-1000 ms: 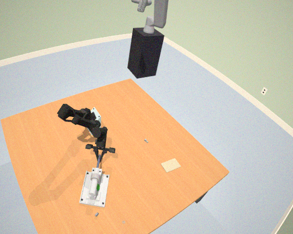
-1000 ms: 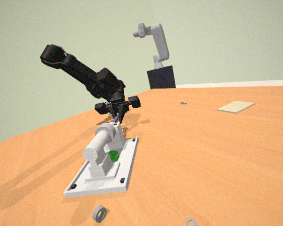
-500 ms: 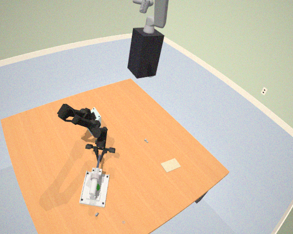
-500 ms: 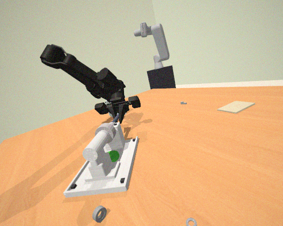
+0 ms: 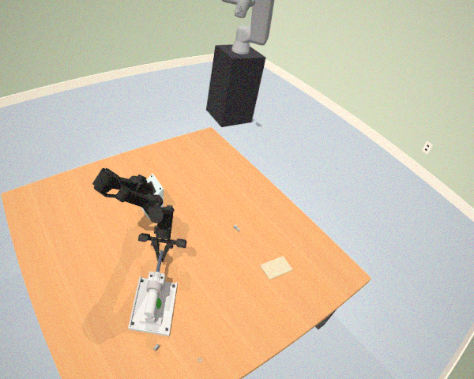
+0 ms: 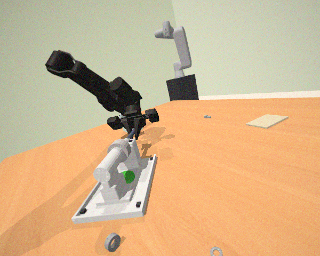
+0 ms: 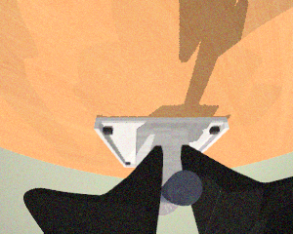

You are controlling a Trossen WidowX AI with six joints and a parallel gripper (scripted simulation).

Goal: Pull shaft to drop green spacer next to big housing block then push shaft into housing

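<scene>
My gripper tip is now 5 cm short of the shaft, 3 cm to the left of it and 3 cm below it. From my gripper tip the other things lie so: grey bolt (40 cm to the left, 8 cm behind, 5 cm below); green spacer (14 cm ahead, 8 cm to the right, 4 cm below); flat beige tile (45 cm to the left, 18 cm ahead, 5 cm below).
</scene>
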